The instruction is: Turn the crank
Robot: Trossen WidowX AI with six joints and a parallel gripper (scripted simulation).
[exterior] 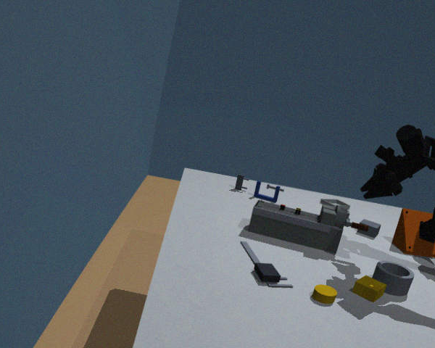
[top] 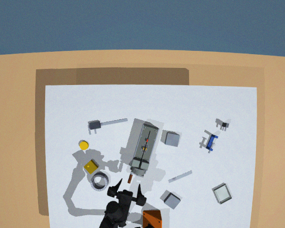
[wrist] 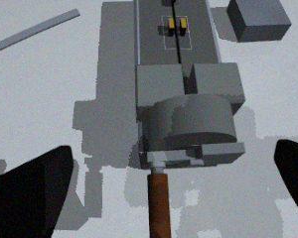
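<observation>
My gripper tip is now 90 mm above the brown crank handle, 20 mm past it and 10 mm to the right of it. From my gripper tip the other things lie so: flat grey bar 290 mm to the right, 180 mm below; red pointer 200 mm ahead, 100 mm below, 60 mm to the right; yellow block 240 mm to the left, 170 mm below.
</observation>
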